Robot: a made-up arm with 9 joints. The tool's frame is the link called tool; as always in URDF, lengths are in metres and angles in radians.
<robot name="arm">
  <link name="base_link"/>
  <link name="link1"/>
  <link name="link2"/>
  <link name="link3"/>
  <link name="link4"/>
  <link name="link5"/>
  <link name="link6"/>
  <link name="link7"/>
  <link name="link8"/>
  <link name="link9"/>
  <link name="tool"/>
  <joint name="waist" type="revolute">
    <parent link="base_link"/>
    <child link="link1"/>
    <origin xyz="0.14 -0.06 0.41"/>
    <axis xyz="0 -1 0"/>
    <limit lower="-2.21" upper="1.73"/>
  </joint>
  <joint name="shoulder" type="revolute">
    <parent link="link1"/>
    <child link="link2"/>
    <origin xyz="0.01 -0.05 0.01"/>
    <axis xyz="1 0 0"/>
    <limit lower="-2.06" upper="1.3"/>
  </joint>
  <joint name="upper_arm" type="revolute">
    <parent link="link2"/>
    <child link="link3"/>
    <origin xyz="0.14 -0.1 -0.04"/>
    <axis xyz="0 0 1"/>
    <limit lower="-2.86" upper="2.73"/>
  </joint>
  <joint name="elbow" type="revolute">
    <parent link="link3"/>
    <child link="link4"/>
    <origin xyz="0 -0.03 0.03"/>
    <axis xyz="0 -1 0"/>
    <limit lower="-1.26" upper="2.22"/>
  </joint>
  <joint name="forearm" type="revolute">
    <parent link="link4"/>
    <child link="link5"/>
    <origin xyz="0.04 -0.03 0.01"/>
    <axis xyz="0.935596 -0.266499 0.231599"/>
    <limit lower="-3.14" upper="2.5"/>
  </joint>
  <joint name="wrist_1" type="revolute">
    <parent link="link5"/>
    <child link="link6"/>
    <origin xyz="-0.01 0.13 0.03"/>
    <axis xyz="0 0 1"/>
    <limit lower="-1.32" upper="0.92"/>
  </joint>
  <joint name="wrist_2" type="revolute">
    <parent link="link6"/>
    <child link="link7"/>
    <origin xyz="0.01 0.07 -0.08"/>
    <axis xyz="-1 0 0"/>
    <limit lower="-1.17" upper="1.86"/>
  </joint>
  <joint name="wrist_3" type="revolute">
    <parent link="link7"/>
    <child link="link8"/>
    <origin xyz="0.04 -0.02 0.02"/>
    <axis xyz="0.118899 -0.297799 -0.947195"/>
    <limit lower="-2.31" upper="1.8"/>
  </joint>
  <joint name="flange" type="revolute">
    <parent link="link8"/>
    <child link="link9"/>
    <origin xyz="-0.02 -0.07 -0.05"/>
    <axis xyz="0 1 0"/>
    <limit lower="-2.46" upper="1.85"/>
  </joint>
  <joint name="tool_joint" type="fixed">
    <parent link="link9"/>
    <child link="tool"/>
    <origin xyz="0.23 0.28 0" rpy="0.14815 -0.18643 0.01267"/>
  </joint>
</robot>
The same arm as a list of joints. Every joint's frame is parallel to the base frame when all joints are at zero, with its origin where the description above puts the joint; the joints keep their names.
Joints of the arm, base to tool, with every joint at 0 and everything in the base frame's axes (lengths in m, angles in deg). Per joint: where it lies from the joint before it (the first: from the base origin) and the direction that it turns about. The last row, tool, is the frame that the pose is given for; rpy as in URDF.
waist: offset 0.14 -0.06 0.41 axis 0 -1 0
shoulder: offset 0.01 -0.05 0.01 axis 1 0 0
upper_arm: offset 0.14 -0.1 -0.04 axis 0 0 1
elbow: offset 0 -0.03 0.03 axis 0 -1 0
forearm: offset 0.04 -0.03 0.01 axis 0.935596 -0.266499 0.231599
wrist_1: offset -0.01 0.13 0.03 axis 0 0 1
wrist_2: offset 0.01 0.07 -0.08 axis -1 0 0
wrist_3: offset 0.04 -0.02 0.02 axis 0.118899 -0.297799 -0.947195
flange: offset -0.02 -0.07 -0.05 axis 0 1 0
tool: offset 0.23 0.28 0 rpy 8.49 -10.68 0.73
Joint limits (deg, base to tool): -126.62..99.12 -118.03..74.48 -163.87..156.42 -72.19..127.2 -179.91..143.24 -75.63..52.71 -67.04..106.57 -132.35..103.13 -140.95..106

